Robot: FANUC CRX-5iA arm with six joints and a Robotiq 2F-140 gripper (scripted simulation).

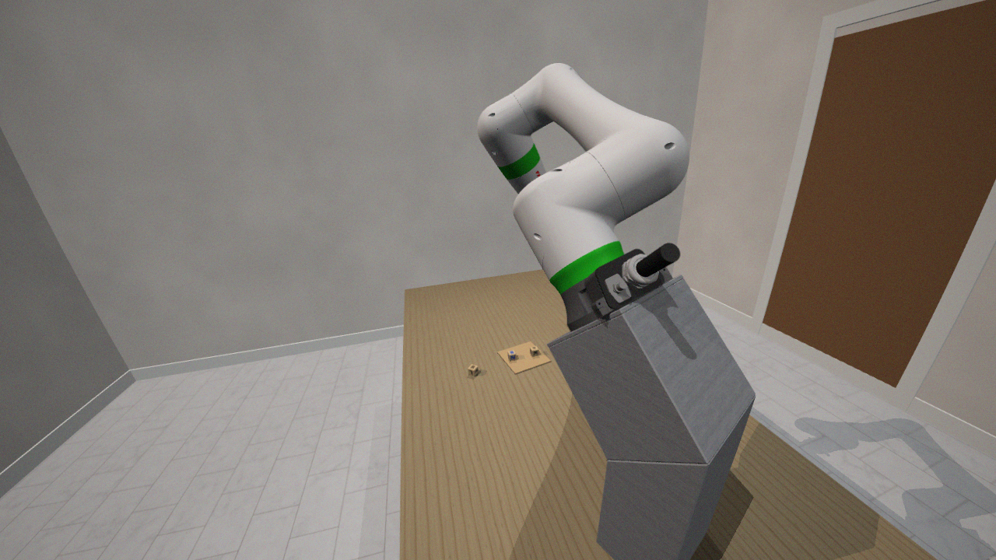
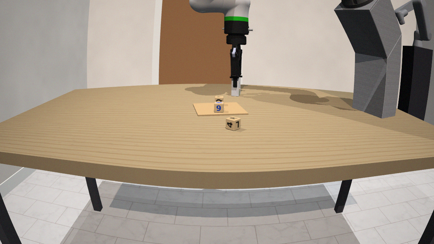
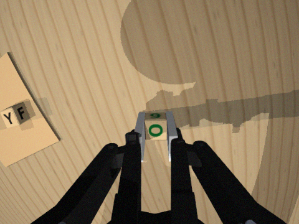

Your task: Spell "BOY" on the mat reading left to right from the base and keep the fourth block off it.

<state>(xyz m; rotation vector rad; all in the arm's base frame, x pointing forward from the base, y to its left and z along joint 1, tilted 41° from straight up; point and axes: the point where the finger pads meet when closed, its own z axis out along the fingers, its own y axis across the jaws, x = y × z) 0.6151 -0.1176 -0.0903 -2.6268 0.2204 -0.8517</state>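
Now: the tan mat 20 mm ahead of my hand, 230 mm to the left of it and 30 mm below it. Also, from my hand: block 10 mm ahead, 270 mm to the left, 20 mm below.
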